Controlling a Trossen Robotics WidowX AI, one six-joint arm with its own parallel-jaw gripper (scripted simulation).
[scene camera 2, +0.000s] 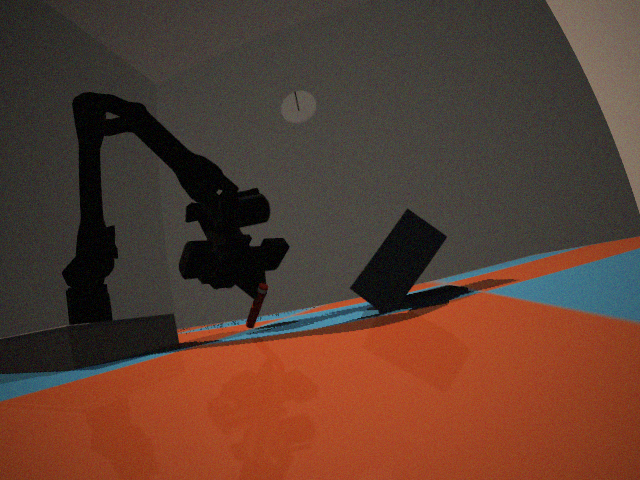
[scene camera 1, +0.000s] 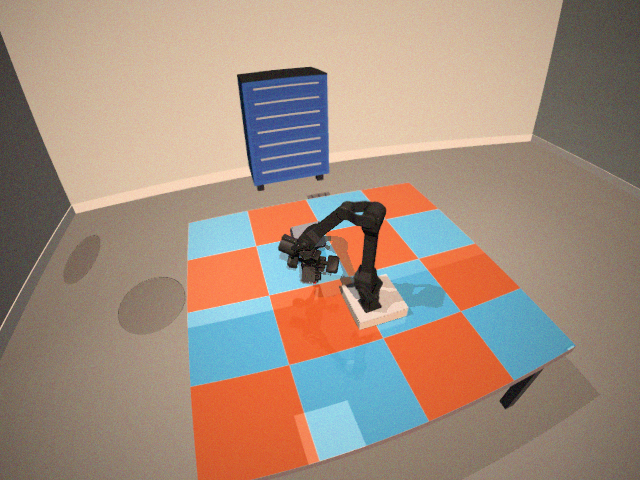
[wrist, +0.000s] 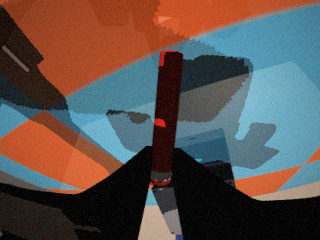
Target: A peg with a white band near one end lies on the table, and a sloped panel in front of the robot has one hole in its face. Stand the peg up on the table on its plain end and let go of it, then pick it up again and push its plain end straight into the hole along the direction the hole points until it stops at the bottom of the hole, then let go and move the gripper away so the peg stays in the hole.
Note:
My gripper [scene camera 2: 260, 296] carries a red peg. Also in view: a sloped panel [scene camera 2: 406, 252] and a flat panel foot [scene camera 2: 445, 291].
My gripper shows as well in scene camera 1 [scene camera 1: 316, 267] and in the wrist view [wrist: 162, 153].

